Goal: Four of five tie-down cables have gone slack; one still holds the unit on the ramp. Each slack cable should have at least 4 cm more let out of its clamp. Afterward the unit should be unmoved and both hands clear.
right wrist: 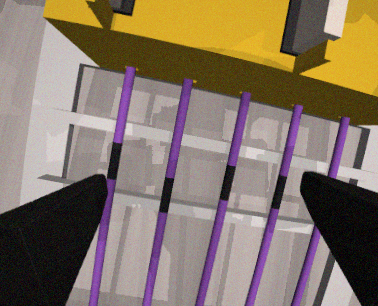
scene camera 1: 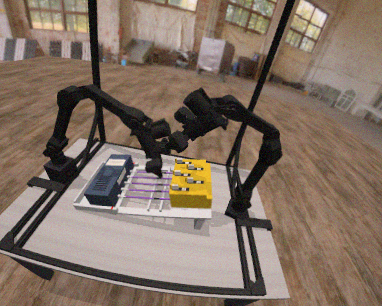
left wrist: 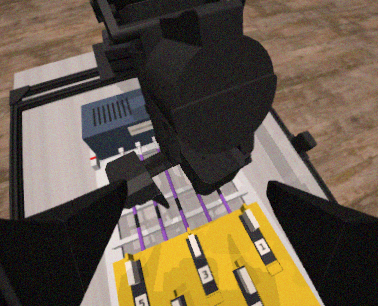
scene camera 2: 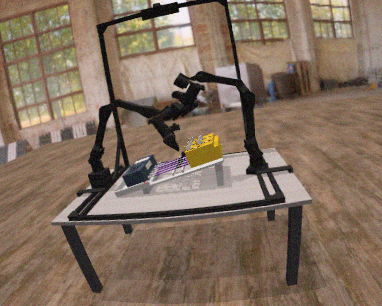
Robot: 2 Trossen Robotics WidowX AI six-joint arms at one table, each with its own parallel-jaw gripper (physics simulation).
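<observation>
The blue unit (scene camera 1: 107, 184) (scene camera 2: 140, 171) (left wrist: 104, 125) rests at the low end of the white ramp (scene camera 1: 175, 214). Five purple cables with black bands run, looking straight, to the yellow block (scene camera 1: 191, 197) (scene camera 2: 204, 154) (right wrist: 210, 30); one cable (right wrist: 180, 130) crosses the right wrist view. Clamp 1 (left wrist: 256, 237), clamp 3 (left wrist: 201, 262) and clamp 5 (left wrist: 135, 280) show their numbers; two more are cut off. My left gripper (scene camera 1: 176, 142) is open, above the block. My right gripper (scene camera 1: 156, 171) (scene camera 2: 174, 146) (right wrist: 205, 182) is open over the cables, near the block. Slackness cannot be told.
My two wrists are close together above the ramp. The black frame rail (scene camera 1: 130, 280) (scene camera 2: 175, 214) runs along the near table edge. Uprights (scene camera 1: 95, 65) (scene camera 2: 111, 75) stand behind the arms. A small red mark (left wrist: 93, 159) shows beside the unit.
</observation>
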